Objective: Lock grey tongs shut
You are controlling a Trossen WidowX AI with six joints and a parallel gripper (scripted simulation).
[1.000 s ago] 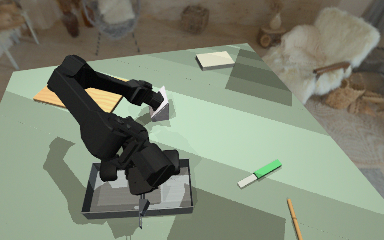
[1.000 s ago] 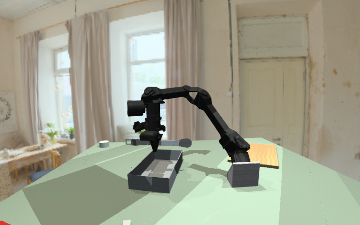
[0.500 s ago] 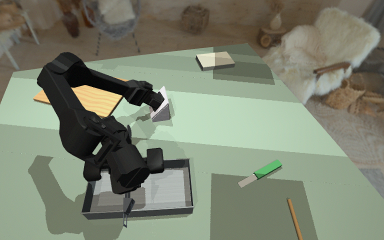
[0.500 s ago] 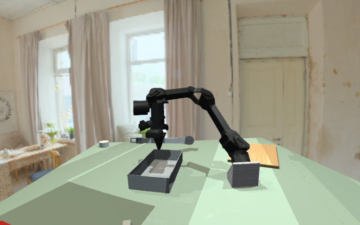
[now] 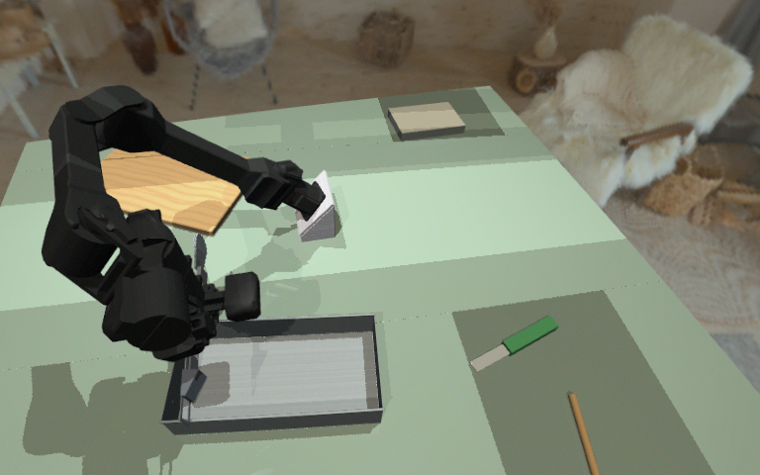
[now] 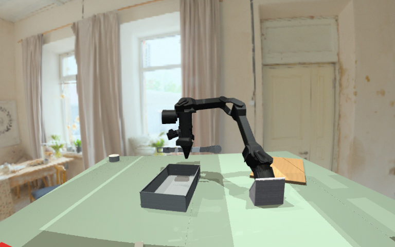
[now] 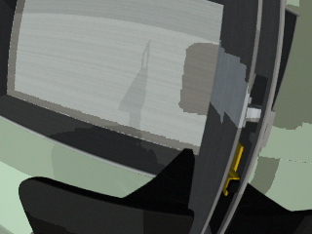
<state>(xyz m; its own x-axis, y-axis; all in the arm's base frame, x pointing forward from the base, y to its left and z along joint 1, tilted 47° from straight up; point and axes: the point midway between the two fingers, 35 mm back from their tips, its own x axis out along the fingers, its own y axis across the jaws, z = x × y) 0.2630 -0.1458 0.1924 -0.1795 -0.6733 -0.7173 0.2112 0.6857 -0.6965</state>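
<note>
My gripper tip is 490 mm past the wooden board, 100 mm above it and 30 mm to the left of it. From my gripper tip the other things lie so: yellow lock piece: 40 mm above, 20 mm ahead, 10 mm to the right; dark roasting tin: 80 mm to the left, 80 mm below, 60 mm ahead; cream block: 640 mm to the left, 500 mm behind, 90 mm below.
</note>
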